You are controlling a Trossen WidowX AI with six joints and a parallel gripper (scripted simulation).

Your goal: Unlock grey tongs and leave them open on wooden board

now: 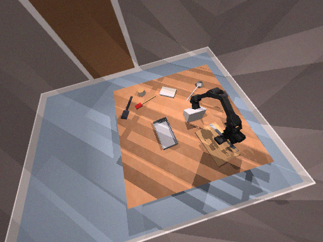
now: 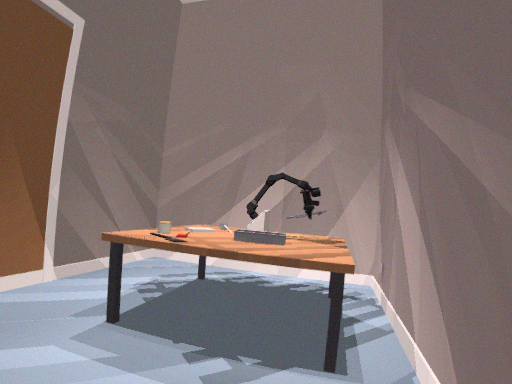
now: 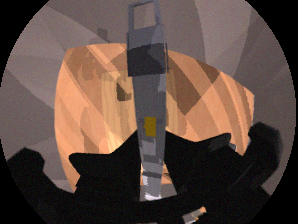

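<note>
Right now the yellow lock piece is 40 mm above my gripper tip and 20 mm to the left of it. The rest, counted from my gripper tip: grey roasting tin: 410 mm ahead, 310 mm to the right, 120 mm below; then wooden board: 140 mm below, 30 mm to the right; then flat white block: 780 mm to the right, 170 mm ahead, 140 mm below.
</note>
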